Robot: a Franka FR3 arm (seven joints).
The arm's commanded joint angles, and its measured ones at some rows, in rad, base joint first. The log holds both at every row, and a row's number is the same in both.
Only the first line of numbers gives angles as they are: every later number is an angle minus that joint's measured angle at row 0.
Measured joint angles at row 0:
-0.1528 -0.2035 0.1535 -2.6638 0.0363 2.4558 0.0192
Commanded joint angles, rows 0 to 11:
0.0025 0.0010 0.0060 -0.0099 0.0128 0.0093 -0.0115
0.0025 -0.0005 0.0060 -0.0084 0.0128 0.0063 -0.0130
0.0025 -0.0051 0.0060 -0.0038 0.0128 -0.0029 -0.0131
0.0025 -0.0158 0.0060 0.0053 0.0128 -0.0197 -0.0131
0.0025 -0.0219 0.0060 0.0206 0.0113 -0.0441 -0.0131
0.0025 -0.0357 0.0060 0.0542 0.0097 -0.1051 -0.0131
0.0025 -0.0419 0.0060 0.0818 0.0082 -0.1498 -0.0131
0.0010 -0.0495 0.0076 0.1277 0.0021 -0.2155 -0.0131
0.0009 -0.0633 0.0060 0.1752 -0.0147 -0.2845 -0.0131
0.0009 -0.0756 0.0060 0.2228 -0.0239 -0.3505 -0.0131
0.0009 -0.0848 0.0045 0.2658 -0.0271 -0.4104 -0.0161
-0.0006 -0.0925 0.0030 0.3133 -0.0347 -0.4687 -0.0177
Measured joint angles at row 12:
0.0010 -0.0706 0.0028 0.2211 -0.0125 -0.3436 -0.0058
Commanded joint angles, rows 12 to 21:
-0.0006 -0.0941 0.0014 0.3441 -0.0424 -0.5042 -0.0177
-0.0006 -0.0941 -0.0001 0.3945 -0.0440 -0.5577 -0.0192
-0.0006 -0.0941 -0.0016 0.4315 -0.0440 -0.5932 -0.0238
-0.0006 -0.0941 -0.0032 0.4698 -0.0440 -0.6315 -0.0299
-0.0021 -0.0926 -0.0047 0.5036 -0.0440 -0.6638 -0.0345
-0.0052 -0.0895 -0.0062 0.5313 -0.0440 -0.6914 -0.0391
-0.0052 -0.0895 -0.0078 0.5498 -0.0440 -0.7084 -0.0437
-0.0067 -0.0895 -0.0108 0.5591 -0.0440 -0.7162 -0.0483
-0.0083 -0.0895 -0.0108 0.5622 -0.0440 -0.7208 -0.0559
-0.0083 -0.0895 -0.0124 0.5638 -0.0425 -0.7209 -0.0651
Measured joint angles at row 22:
0.0002 -0.0995 -0.0096 0.5338 -0.0327 -0.6879 -0.0313
